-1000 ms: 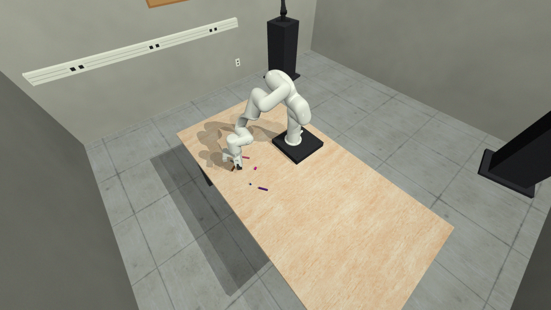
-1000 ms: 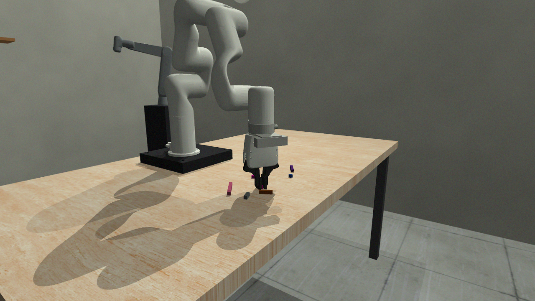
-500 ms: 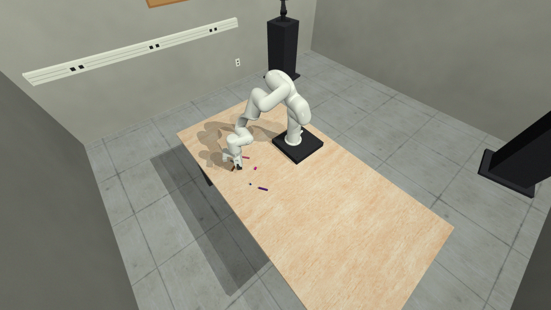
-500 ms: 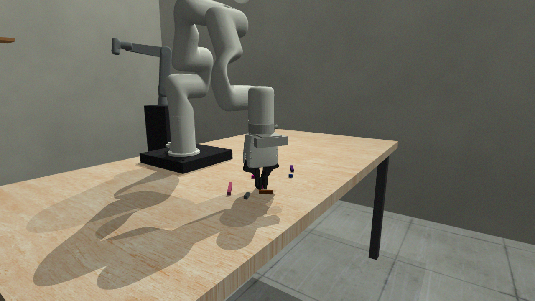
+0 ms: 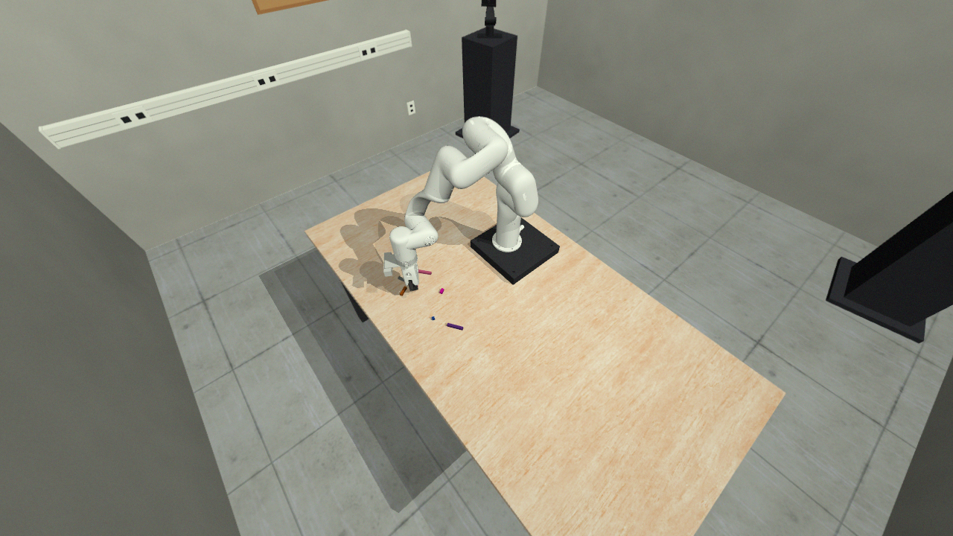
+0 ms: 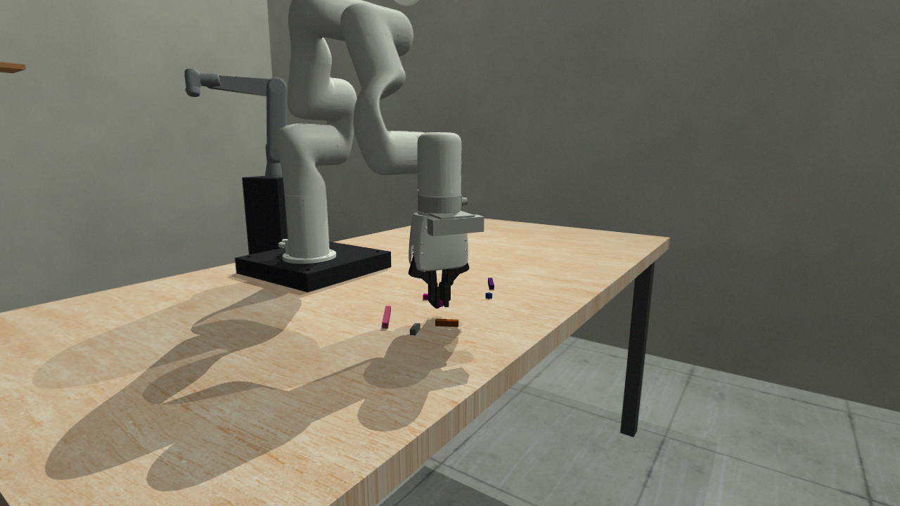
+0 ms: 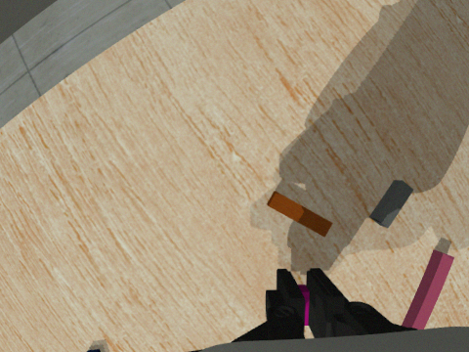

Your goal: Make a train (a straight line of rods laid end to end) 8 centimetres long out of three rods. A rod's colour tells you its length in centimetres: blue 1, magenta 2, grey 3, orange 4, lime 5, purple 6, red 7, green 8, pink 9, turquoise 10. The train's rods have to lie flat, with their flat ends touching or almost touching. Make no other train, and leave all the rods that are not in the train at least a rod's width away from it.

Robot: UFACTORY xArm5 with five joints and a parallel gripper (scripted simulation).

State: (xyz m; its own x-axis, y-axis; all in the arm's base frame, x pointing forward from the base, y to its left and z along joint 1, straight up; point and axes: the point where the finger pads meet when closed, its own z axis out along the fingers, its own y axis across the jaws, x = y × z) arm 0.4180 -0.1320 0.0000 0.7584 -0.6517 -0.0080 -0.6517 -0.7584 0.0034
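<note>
Right now my hand is 4 cm above the orange rod, 3 cm to the left of it and 3 cm short of it. Round my hand: grey rod (8 cm to the right, 4 cm below); pink rod (8 cm behind, 5 cm to the right, 4 cm below); blue rod (15 cm to the left, 4 cm below, 4 cm ahead).
</note>
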